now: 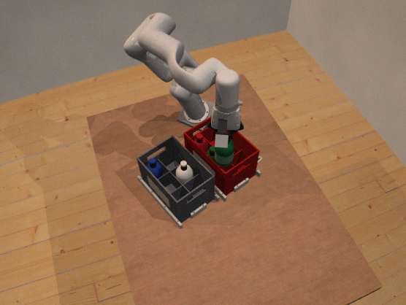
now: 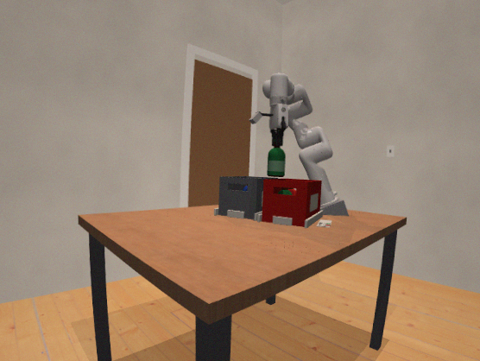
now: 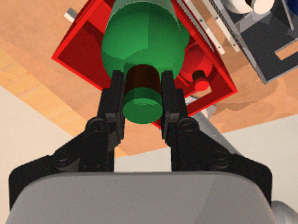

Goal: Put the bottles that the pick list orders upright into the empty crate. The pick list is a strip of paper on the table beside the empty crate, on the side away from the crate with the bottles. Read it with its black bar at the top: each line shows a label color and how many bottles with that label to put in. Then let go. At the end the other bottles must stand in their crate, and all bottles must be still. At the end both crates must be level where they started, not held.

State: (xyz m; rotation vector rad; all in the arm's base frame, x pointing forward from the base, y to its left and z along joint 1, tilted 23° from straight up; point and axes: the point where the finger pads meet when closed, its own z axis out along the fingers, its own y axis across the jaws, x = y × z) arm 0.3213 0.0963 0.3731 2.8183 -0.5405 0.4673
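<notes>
Right now the green bottle is 250 mm below my hand, 90 mm behind it and 20 mm to the right of it. The rest, counted from my hand: white bottle: 250 mm below, 150 mm to the right, 60 mm behind; red bottle: 250 mm below, 170 mm behind, 50 mm to the right; red crate: 250 mm below, 100 mm behind, 30 mm to the left.
</notes>
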